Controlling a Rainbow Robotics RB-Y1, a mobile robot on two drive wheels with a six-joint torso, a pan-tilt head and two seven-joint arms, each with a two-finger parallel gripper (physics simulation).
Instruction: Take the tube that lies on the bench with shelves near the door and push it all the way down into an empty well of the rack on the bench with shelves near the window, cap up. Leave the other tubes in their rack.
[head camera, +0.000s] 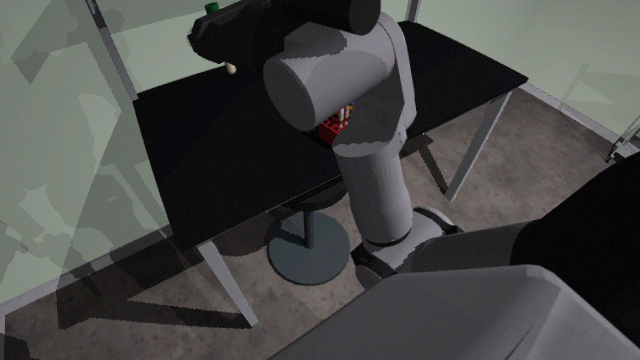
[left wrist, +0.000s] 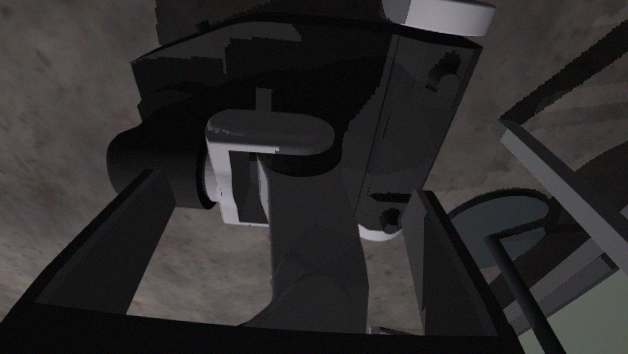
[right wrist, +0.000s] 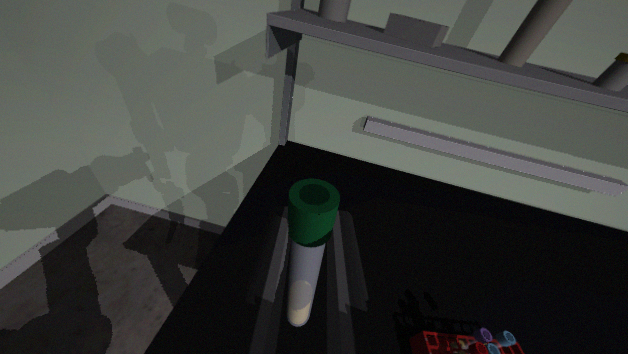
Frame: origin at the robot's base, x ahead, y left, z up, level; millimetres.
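Seen in the pictures: left gripper, fingertip midpoint: (left wrist: 289, 196); right gripper, fingertip midpoint: (head camera: 214, 20) (right wrist: 310, 222).
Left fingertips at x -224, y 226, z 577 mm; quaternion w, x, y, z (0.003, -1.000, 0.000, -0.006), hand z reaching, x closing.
Note:
Offsets run from my left fingertips to a thing's top centre. "spot": to the spot under its first point. Level surfaces: height alone.
My right gripper (right wrist: 310, 222) is shut on the green-capped tube @(dz +792, dx +514, dy -384 mm) (right wrist: 312, 220), which stands cap up between the fingers with pale contents at its lower end. In the head camera the tube's green cap @(spot: dz +789, dx +507, dy -377 mm) (head camera: 212, 7) and pale tip @(spot: dz +694, dx +505, dy -385 mm) (head camera: 230, 68) show above and below the dark gripper, over the far left part of the black bench @(dz +337 mm) (head camera: 210, 150) (right wrist: 400, 240). The red rack @(dz +394, dx +602, dy -752 mm) (head camera: 330, 132) (right wrist: 425, 342) stands on that bench with several capped tubes; my right arm hides part of it in the head camera, and the lower edge cuts it off in the right wrist view. My left gripper (left wrist: 289, 196) is open and empty.
A shelf (right wrist: 390, 57) with tall cylinders runs above the bench's back, with a wall rail (right wrist: 475, 150) below it. A stool @(spot: dz -547, dx +723, dy -660 mm) (head camera: 309, 250) (left wrist: 505, 220) stands at the bench's front. A bench leg @(spot: dz +19, dx +530, dy -224 mm) (head camera: 227, 280) stands at the near left corner.

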